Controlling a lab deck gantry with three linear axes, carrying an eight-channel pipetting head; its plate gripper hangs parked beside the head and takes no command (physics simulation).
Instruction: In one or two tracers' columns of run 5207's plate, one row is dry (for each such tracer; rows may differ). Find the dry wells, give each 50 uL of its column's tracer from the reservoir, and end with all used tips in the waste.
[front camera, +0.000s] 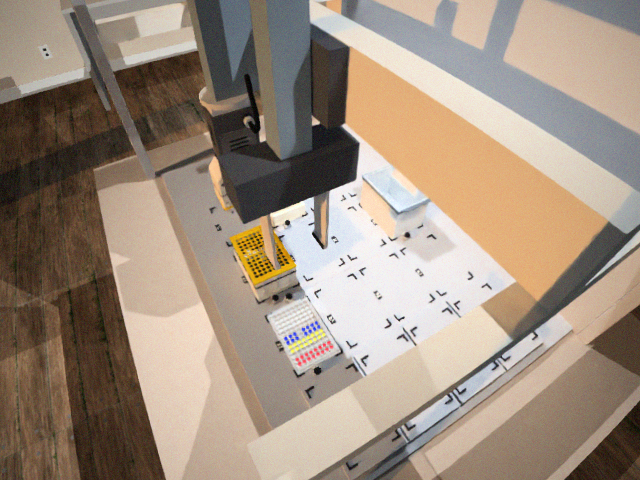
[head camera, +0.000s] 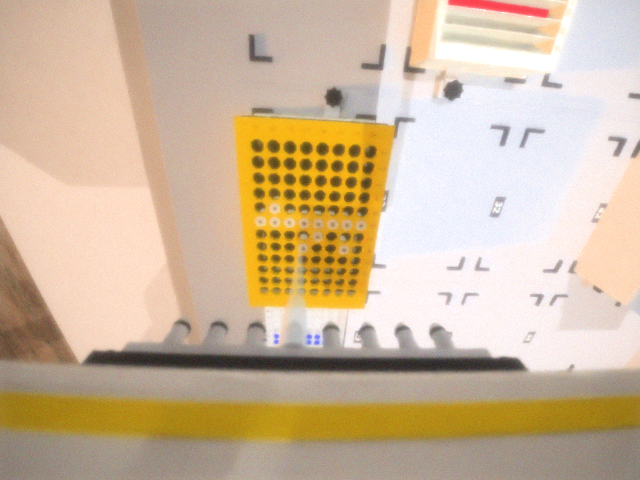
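Observation:
The pipetting head's nozzle row (head camera: 310, 351) crosses the head camera view; its fourth nozzle from the left carries a translucent tip (head camera: 297, 304), the others are bare. The yellow tip rack (front camera: 238, 241) (head camera: 381, 155) holds one full line of pale tips and several single tips; other holes are dark. The white plate (front camera: 289, 316) (head camera: 330, 316) shows blue, yellow and red wells, with a gap in the blue. The reservoir (front camera: 290, 212) (head camera: 426, 36) shows a red trough. The waste bin (front camera: 379, 209) (head camera: 610, 258) stands apart. The parked plate gripper (front camera: 299, 256) is open and empty. The run number is not legible.
A dark carriage block (front camera: 294, 183) above the gripper hides part of the deck behind it. Black knobs (front camera: 317, 370) (head camera: 333, 96) sit beside the labware. A pale frame bar (front camera: 382, 387) crosses the front, and an orange side panel (front camera: 439, 149) stands behind the bin.

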